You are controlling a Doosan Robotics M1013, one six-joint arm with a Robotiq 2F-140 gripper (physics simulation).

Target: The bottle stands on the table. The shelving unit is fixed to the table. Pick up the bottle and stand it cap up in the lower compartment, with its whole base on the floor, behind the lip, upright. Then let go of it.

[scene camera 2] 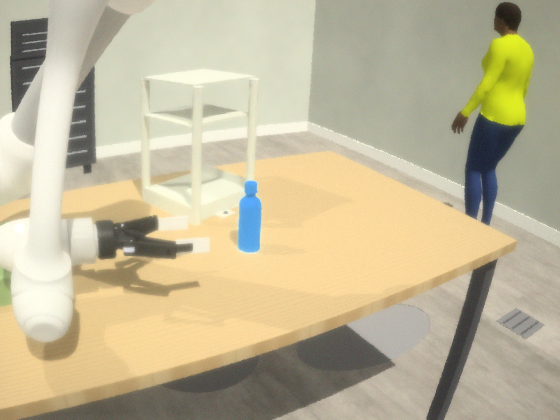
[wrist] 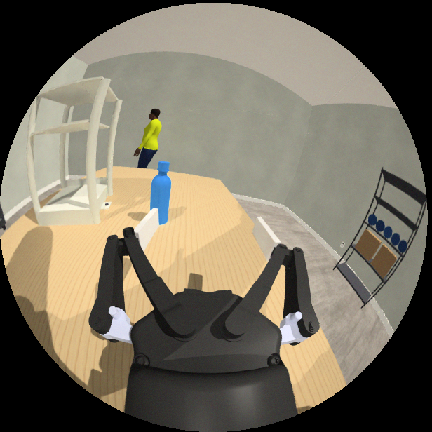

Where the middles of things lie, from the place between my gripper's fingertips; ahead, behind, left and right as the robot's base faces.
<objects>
The blue bottle (scene camera 2: 249, 227) is 190 mm ahead of my hand, 70 mm to the left of it and 40 mm below it. The rest, counted from my hand: cream shelving unit (scene camera 2: 207, 191): 240 mm ahead, 380 mm to the left, 70 mm above.
</objects>
